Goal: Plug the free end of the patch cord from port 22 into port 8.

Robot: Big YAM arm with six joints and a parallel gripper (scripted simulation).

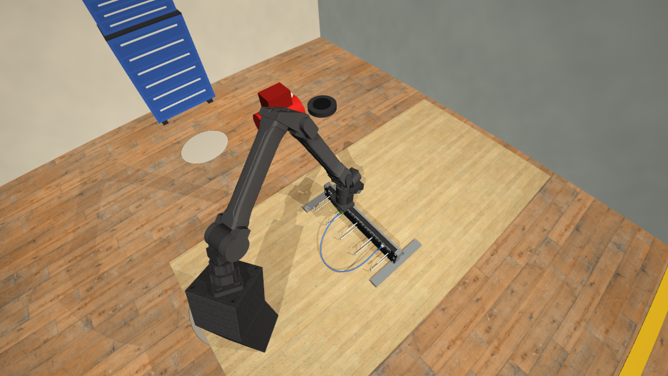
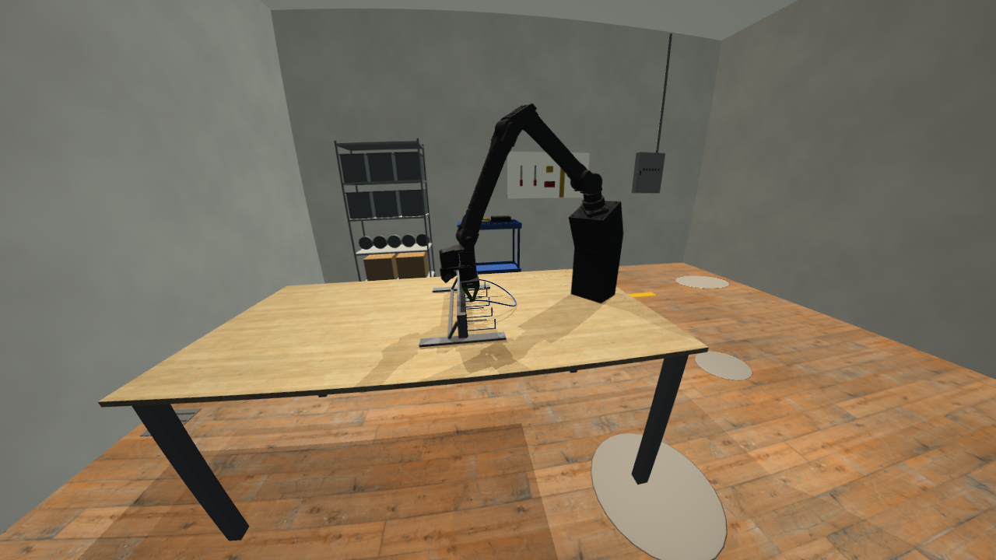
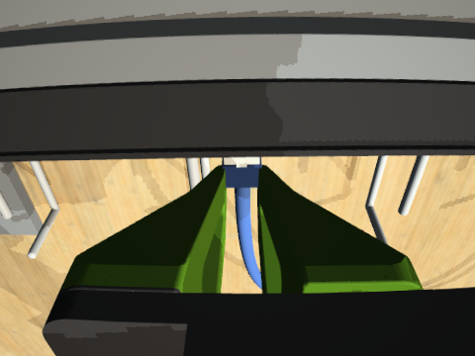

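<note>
Now: hand 20 mm short of the cord plug and 10 mm to the right of it.
</note>
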